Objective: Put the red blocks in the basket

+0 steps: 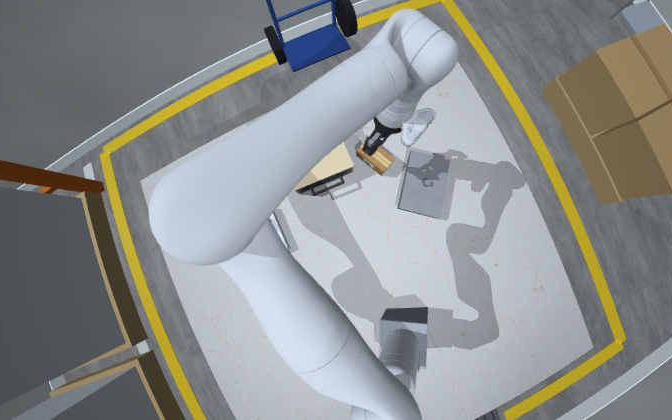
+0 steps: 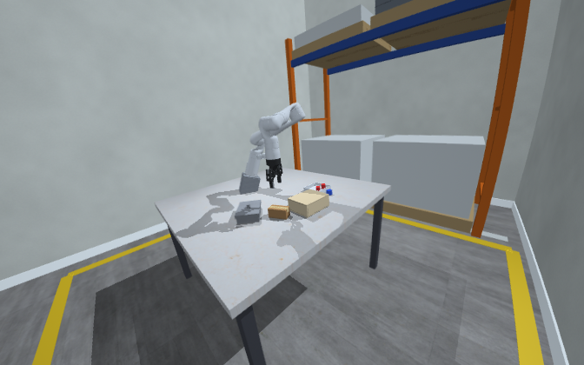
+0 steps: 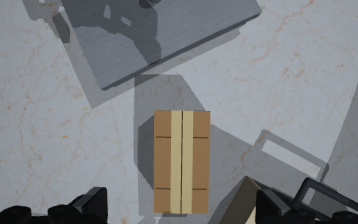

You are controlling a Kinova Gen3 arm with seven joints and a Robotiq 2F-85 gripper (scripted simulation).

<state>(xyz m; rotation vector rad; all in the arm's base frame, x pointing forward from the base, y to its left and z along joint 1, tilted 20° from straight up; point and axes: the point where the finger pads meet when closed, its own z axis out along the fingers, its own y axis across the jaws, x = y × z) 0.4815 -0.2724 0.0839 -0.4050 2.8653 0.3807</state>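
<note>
Right now the cardboard box is 150 mm below my hand. From my hand the other things lie so: light wooden cabinet (80 mm ahead, 170 mm to the left, 150 mm below); lid (160 mm behind, 80 mm to the right, 140 mm below); drawer (70 mm ahead, 170 mm to the left, 150 mm below).
</note>
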